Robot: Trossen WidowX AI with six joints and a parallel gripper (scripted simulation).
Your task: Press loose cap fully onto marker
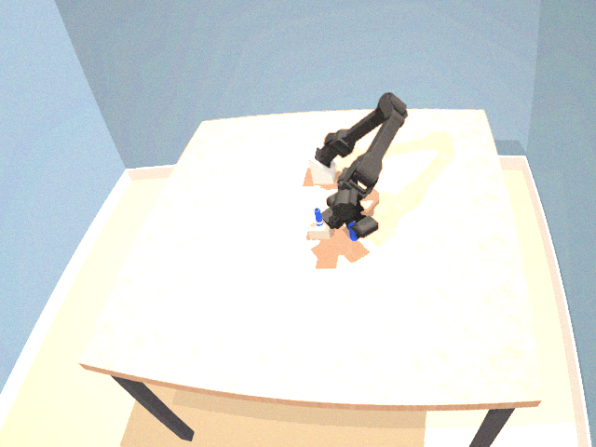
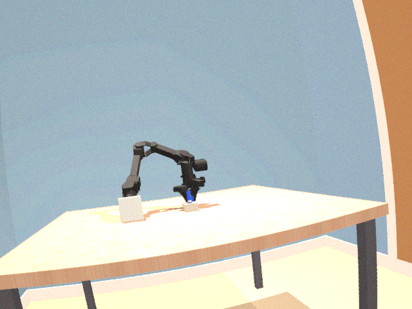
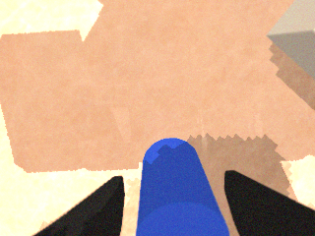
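My gripper tip is now 30 mm past the holder block and 110 mm to the left of it. From my gripper tip the other things lie so: blue cap 10 mm above.
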